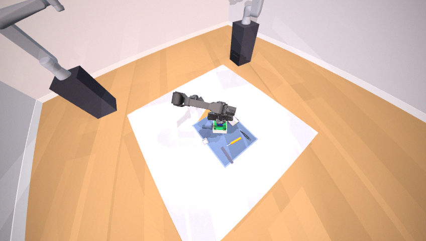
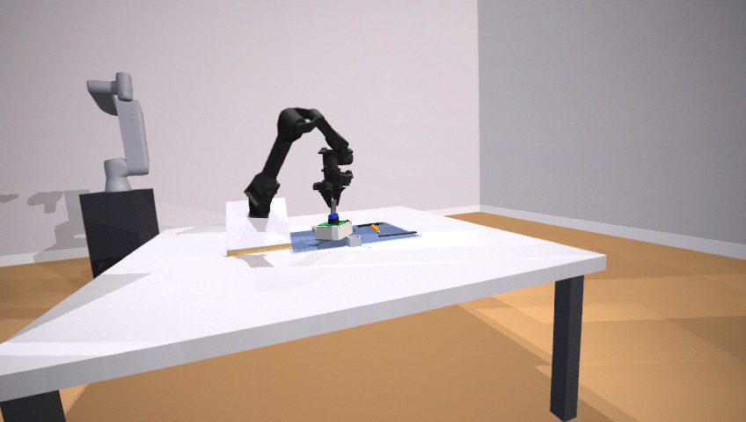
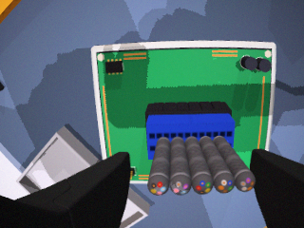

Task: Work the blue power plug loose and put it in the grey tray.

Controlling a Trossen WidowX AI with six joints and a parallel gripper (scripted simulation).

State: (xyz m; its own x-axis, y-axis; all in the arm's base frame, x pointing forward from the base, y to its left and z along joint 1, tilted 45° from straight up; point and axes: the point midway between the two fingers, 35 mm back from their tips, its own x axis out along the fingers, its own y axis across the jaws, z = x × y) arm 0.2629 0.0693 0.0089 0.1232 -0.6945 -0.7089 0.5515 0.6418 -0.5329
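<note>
Right now the blue power plug is 3 cm below my gripper tip. From my gripper tip the other things lie so: blue mat 5 cm ahead, 1 cm to the left, 12 cm below; dark bar 23 cm ahead, 8 cm to the right, 11 cm below.
</note>
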